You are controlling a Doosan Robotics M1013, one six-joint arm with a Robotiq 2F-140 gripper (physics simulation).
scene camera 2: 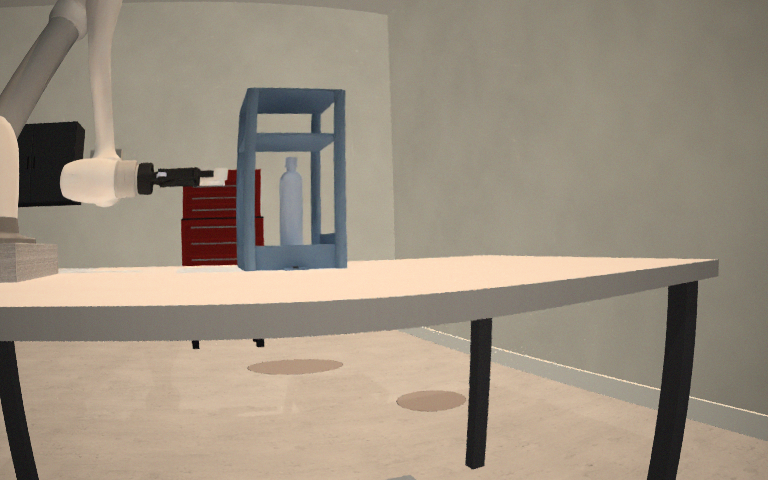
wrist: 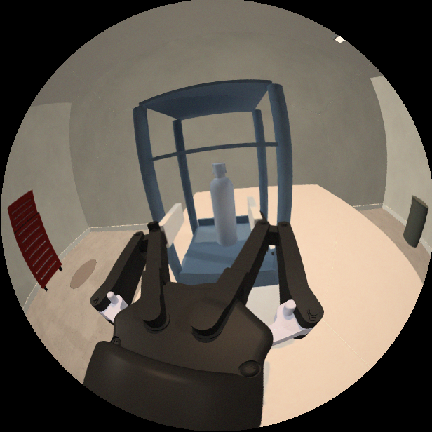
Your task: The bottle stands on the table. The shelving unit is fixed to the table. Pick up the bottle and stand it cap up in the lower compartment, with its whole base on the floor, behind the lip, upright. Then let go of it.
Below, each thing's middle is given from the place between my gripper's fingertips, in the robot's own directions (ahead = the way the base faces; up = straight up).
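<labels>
Blue shelving unit point(wrist: 204, 261): my hand is 1 cm above it, 1 cm to the right of it and 15 cm short of it. Pale blue-grey bottle point(scene camera 2: 291, 184): 16 cm ahead of my hand, 6 cm below it and 2 cm to the left of it.
</labels>
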